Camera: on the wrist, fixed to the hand. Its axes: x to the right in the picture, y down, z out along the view.
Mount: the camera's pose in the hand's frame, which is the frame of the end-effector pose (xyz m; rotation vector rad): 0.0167 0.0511 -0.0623 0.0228 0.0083 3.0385
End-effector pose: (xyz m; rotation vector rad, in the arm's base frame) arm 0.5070 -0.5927 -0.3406 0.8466 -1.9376 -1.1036
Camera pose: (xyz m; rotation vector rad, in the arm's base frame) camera 0.5417 -0.6105 -0.2681 -1.8140 -0.9169 0.8741
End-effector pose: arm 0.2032 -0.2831 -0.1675 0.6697 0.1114 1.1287
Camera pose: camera 0.1444 -0.2283 -0.1854 -0.1757 0.7350 -1.9890
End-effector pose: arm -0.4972 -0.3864 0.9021 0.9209 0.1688 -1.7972
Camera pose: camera -0.4246 -0.3887 0.8634 0.2088 -0.8347 1.0610
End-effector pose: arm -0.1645 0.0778 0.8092 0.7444 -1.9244 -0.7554
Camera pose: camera -0.1254 0.0848 0.8812 -1.9865 -0.8963 1.1647
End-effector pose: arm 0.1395 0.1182 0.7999 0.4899 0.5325 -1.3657
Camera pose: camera 0.1877 0.1507 0.7416 0.5874 -0.4799 1.5491
